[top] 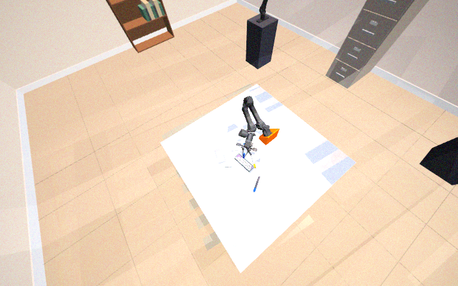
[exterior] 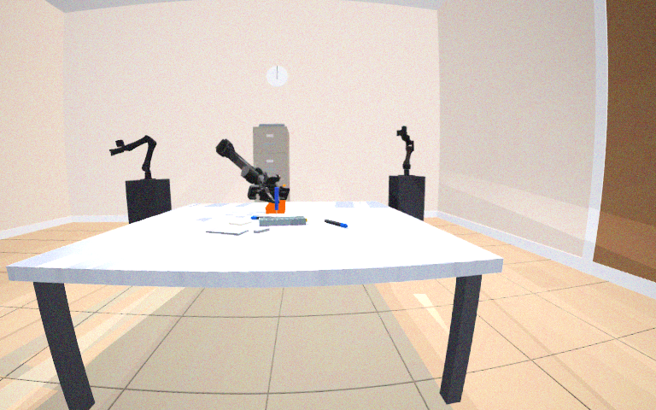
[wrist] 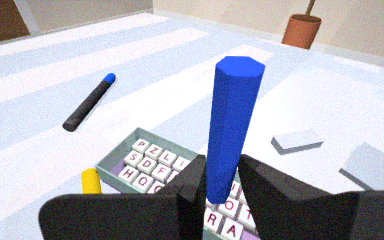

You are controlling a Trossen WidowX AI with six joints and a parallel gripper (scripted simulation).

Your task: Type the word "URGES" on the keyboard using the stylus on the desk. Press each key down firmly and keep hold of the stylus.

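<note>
My gripper tip is now 50 mm past the yellow pen, 80 mm to the right of it and 80 mm above it. From my gripper tip the other things lie so: blue stylus (20 mm below); grey block (150 mm ahead, 50 mm to the right, 80 mm below).
</note>
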